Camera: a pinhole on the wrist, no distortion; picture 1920 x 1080 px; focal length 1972.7 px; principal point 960.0 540.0 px. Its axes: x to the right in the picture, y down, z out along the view. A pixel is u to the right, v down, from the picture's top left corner.
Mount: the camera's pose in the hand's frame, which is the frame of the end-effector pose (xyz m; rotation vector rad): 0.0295 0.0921 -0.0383 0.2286 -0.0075 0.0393
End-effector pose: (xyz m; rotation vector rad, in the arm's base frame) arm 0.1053 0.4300 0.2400 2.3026 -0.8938 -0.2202
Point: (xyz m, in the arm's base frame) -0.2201 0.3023 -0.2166
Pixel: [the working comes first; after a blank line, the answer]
In the camera's frame: -0.2230 0.0126 0.5929

218 582
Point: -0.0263 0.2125 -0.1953
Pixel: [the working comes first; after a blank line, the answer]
In the camera's frame: -0.0190 -0.0461 0.5611

893 378
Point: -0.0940 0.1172 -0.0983
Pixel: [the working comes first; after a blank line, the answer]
In the camera's frame: 0.0052 0.0996 0.5256

979 914
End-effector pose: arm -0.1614 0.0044 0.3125 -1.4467 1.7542 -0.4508
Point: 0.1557 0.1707 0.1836
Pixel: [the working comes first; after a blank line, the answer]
In the camera's frame: -0.1492 -0.0613 0.4200

259 252
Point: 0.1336 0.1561 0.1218
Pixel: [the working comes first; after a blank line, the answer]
In the camera's frame: -0.1111 -0.0063 0.4255

445 511
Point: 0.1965 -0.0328 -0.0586
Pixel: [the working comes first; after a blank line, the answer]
In the camera's frame: 0.1300 0.0433 0.5333

1441 700
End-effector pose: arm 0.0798 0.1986 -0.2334 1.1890 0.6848 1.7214
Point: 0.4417 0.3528 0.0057
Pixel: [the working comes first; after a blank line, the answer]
In the camera's frame: 0.1657 0.0048 0.4651

1663 560
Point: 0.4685 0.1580 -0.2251
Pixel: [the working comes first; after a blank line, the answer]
In the camera's frame: -0.1145 -0.1082 0.4394

446 54
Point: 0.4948 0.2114 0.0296
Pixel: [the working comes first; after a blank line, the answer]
In the camera's frame: 0.0452 0.0847 0.5148

1133 865
